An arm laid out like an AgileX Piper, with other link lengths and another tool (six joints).
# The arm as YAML. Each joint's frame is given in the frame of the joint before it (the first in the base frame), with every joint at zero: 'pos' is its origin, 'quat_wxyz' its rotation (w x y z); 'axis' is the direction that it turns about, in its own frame. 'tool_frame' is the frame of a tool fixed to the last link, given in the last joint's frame.
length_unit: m
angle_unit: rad
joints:
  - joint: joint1
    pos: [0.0, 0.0, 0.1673]
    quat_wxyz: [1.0, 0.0, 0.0, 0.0]
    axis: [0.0, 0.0, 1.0]
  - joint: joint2
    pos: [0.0, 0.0, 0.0]
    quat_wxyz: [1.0, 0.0, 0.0, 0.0]
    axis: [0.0, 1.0, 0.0]
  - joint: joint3
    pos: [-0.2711, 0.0, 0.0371]
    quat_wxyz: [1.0, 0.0, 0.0, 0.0]
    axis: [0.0, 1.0, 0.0]
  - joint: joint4
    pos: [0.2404, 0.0, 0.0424]
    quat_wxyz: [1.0, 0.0, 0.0, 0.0]
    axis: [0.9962, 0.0, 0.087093]
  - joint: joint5
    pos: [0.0, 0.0, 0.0]
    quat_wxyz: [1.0, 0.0, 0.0, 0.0]
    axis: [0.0, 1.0, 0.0]
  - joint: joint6
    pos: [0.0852, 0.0, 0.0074]
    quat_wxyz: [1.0, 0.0, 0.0, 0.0]
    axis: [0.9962, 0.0, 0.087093]
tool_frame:
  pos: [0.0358, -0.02, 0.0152]
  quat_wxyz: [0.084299, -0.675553, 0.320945, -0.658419]
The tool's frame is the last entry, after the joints.
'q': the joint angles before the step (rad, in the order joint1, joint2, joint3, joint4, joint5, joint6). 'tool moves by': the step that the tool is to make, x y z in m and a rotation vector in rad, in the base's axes. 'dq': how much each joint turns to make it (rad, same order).
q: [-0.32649 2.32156 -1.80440 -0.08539 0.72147 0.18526]
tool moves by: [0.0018 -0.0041 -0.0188 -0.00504 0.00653 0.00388]
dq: [-0.00628 0.04206 0.00028 -0.00737 -0.03819 -0.00427]
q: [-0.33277 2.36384 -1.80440 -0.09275 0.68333 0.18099]
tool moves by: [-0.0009 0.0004 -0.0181 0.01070 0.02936 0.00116]
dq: [-0.00008 0.03659 -0.00008 0.00092 -0.00537 -0.00135]
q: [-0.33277 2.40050 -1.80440 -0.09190 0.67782 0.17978]
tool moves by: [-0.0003 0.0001 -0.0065 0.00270 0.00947 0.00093]
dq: [0.00001 0.01344 -0.00017 -0.00066 -0.00346 -0.00034]
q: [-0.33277 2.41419 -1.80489 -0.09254 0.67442 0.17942]
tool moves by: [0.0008 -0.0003 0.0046 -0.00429 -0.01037 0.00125]
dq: [-0.00004 -0.00863 -0.00047 -0.00048 -0.00217 -0.00095]
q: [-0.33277 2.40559 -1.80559 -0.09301 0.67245 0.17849]
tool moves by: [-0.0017 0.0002 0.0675 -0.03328 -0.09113 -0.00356]
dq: [0.00006 -0.13922 0.00017 -0.00005 0.04224 0.00010]
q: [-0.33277 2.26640 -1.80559 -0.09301 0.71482 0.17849]
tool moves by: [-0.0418 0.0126 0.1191 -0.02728 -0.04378 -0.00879]
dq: [0.00001 -0.27799 -0.00019 0.00000 0.22795 -0.01349]
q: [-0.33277 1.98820 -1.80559 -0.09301 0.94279 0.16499]
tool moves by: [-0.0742 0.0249 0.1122 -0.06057 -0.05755 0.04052]
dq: [-0.00011 -0.30283 -0.00149 0.00011 0.22519 -0.07340]
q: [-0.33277 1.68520 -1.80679 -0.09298 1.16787 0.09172]
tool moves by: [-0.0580 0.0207 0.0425 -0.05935 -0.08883 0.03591]
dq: [-0.00002 -0.23198 0.12478 0.00103 -0.00002 -0.04553]
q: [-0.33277 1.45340 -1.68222 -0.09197 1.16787 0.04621]
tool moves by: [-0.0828 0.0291 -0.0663 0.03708 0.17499 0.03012]
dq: [0.00001 -0.31864 0.49308 -0.00001 -0.00008 -0.03744]
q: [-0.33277 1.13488 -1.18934 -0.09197 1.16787 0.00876]
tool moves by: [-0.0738 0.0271 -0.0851 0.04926 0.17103 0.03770]
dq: [0.00011 -0.27326 0.44862 0.00899 -0.00093 -0.04137]
